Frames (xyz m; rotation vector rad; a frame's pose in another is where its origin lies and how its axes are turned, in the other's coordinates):
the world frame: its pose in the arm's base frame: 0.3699 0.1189 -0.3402 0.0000 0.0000 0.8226
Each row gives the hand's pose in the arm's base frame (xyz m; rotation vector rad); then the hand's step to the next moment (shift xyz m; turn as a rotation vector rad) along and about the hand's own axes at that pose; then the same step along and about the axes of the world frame.
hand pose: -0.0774 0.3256 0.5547 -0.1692 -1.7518 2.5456
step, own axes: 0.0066 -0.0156 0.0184 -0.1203 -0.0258 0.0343
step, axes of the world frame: -0.0141 -0.0007 0.0206 0.0527 -0.1078 0.0438
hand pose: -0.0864 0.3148 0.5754 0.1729 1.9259 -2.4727
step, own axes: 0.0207 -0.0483 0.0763 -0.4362 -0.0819 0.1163
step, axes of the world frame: -0.0650 -0.0188 0.0632 0.1958 -0.3885 0.1457
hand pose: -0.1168 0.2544 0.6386 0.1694 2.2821 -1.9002
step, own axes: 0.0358 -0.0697 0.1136 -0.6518 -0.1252 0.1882
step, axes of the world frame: -0.1204 -0.0542 0.0401 0.2820 -0.5907 0.2179
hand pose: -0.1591 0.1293 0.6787 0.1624 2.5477 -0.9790
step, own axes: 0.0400 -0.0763 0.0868 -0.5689 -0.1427 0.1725
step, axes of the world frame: -0.1033 -0.0593 -0.0277 0.2200 -0.5322 0.2053
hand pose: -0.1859 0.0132 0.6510 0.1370 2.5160 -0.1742
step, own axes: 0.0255 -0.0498 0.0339 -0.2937 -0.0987 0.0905
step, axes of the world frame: -0.0444 -0.0299 -0.0376 0.0935 -0.2898 0.1071
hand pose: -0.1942 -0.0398 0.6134 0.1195 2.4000 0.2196
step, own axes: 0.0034 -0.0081 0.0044 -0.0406 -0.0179 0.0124
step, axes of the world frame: -0.0049 -0.0049 -0.0070 0.0097 -0.0428 0.0141
